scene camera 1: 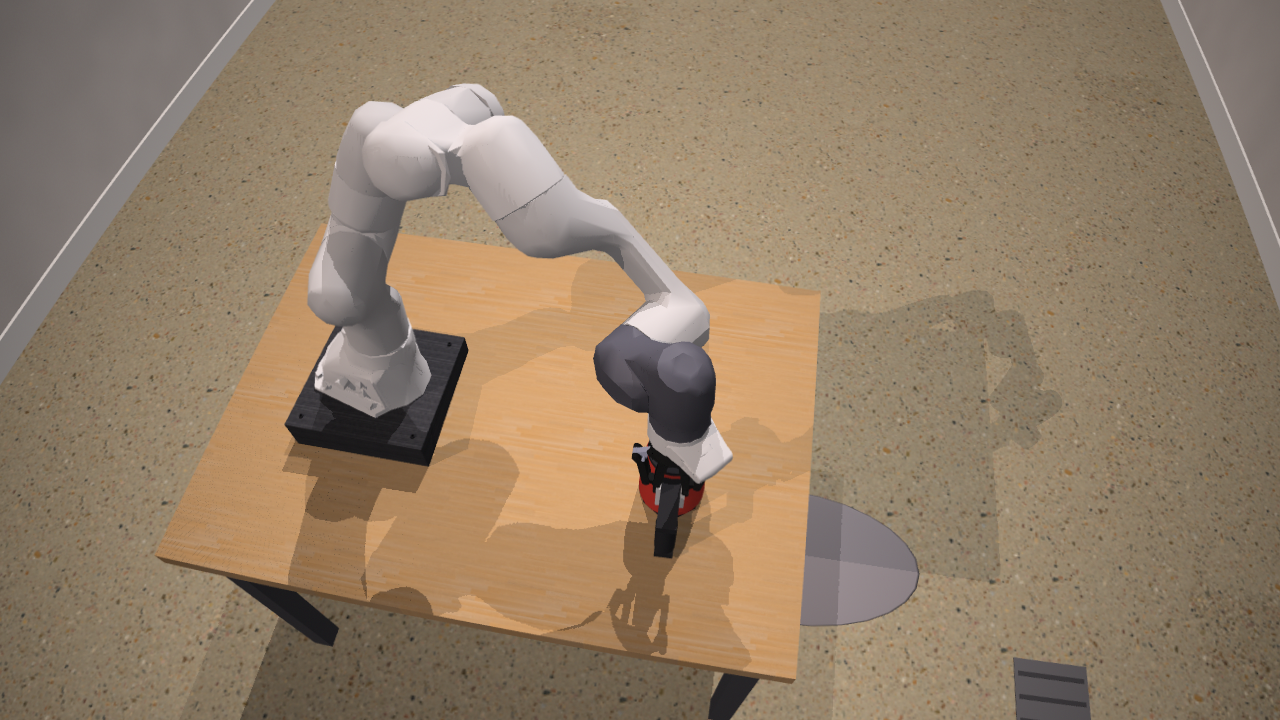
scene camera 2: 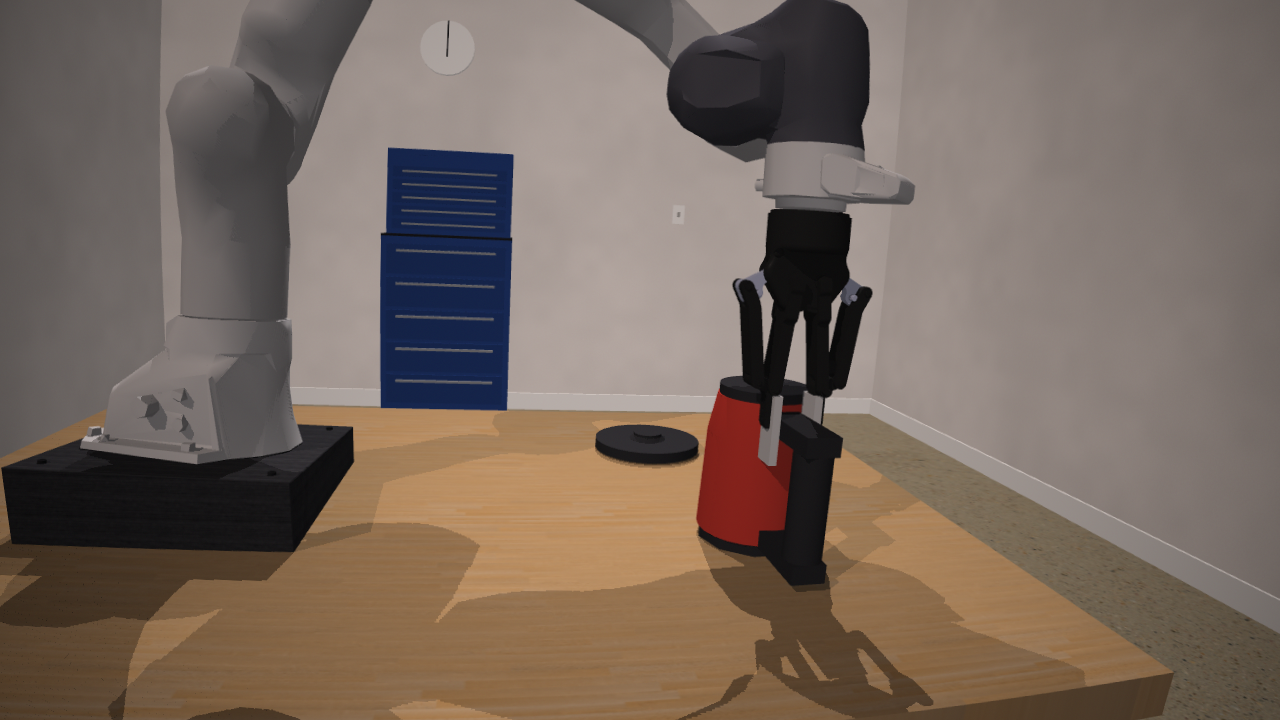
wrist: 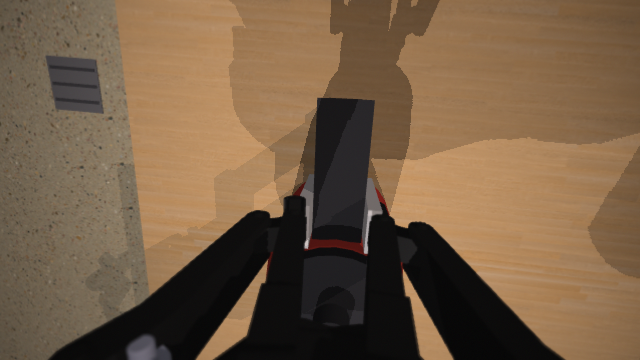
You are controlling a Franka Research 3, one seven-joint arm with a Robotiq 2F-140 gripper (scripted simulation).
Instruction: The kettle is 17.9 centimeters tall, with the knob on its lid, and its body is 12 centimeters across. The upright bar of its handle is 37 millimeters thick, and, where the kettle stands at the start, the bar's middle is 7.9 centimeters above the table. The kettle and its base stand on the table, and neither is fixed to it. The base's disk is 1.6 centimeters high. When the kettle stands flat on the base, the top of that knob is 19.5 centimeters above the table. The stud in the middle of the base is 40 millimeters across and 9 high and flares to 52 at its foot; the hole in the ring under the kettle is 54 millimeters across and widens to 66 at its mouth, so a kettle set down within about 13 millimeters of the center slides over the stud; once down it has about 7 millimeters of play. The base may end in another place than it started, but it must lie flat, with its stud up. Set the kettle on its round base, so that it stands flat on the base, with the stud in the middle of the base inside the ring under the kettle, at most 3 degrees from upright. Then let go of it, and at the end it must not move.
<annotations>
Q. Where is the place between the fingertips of my gripper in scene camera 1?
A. At 669, 499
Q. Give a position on a round black base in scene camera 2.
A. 650, 444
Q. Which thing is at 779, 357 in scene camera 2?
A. My gripper.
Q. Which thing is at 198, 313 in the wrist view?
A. My gripper.
</annotations>
